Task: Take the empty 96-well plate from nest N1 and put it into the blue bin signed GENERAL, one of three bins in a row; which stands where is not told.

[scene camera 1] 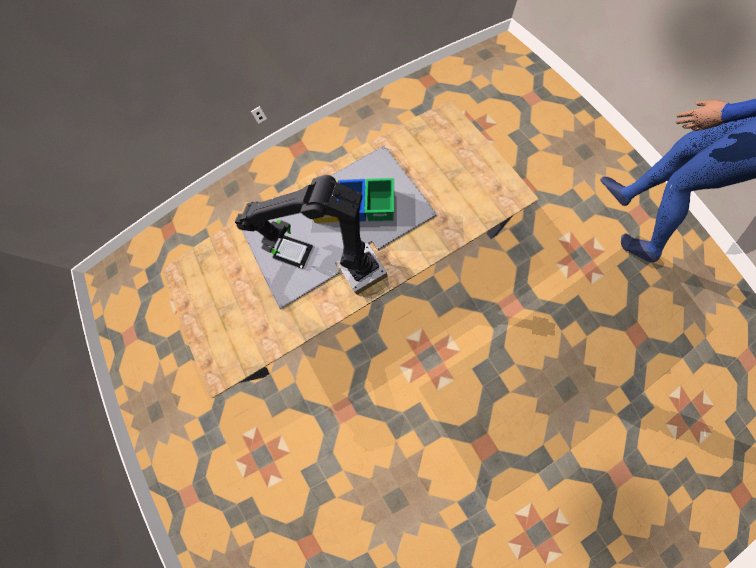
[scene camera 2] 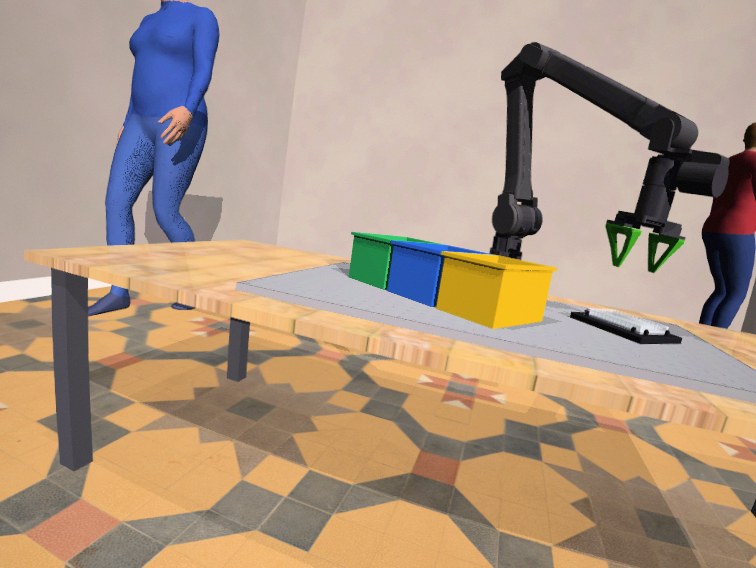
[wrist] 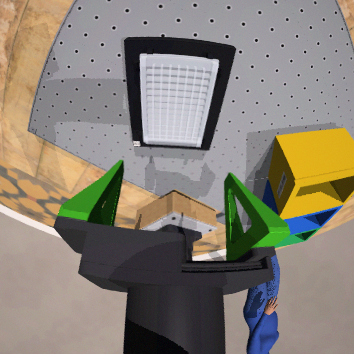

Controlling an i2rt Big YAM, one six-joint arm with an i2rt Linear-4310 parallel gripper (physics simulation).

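Places are measured from the arm's base along level axes (x ahead, y left, z up), in metres.
Where they show: gripper, fingertip midpoint: (scene camera 1: 284, 243) (scene camera 2: 634, 269) (wrist: 176, 170); arm's base at its link origin: (scene camera 1: 363, 266).
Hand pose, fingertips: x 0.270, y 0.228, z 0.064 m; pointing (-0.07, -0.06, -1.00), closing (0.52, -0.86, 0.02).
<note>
Things, the pixels of their top centre, and the offset from my fingertips. Level surfaces: height alone.
- clear white 96-well plate at its top centre: (wrist: 174, 108) (scene camera 2: 626, 316) (scene camera 1: 290, 250) 0.005 m left, 0.003 m ahead, 0.091 m down
- black nest at its top centre: (wrist: 174, 106) (scene camera 2: 625, 319) (scene camera 1: 291, 250) 0.005 m left, 0.003 m ahead, 0.096 m down
- blue bin at its top centre: (scene camera 2: 444, 247) (wrist: 303, 224) (scene camera 1: 350, 195) 0.359 m right, 0.027 m ahead, 0.018 m down
- grey perforated board at its surface level: 0.117 m down
- wooden table at its surface level: 0.130 m down
The clear white 96-well plate (scene camera 1: 292, 251) (scene camera 2: 629, 321) (wrist: 177, 100) lies flat in the black nest (scene camera 1: 301, 266) (scene camera 2: 660, 339) (wrist: 128, 95) on the grey board. My gripper (scene camera 2: 635, 269) (wrist: 176, 170) is open and empty, its green fingers pointing down well above the plate; in scene camera 1 the arm partly hides it. The blue bin (scene camera 1: 352, 190) (scene camera 2: 415, 271) (wrist: 310, 220) stands in the middle of the row, between the green bin (scene camera 1: 380, 198) (scene camera 2: 369, 261) (wrist: 299, 237) and the yellow bin (scene camera 2: 522, 294) (wrist: 312, 155). No sign lettering is readable.
The bins touch one another on the grey perforated board (scene camera 1: 403, 213) (scene camera 2: 293, 284) (wrist: 280, 65), which lies on the wooden table (scene camera 1: 464, 158) (scene camera 2: 183, 262). The arm's base (scene camera 1: 366, 277) (wrist: 175, 212) stands at the table's edge. A blue-clad person (scene camera 1: 684, 164) (scene camera 2: 168, 67) and a red-clad person (scene camera 2: 735, 201) stand beyond the table.
</note>
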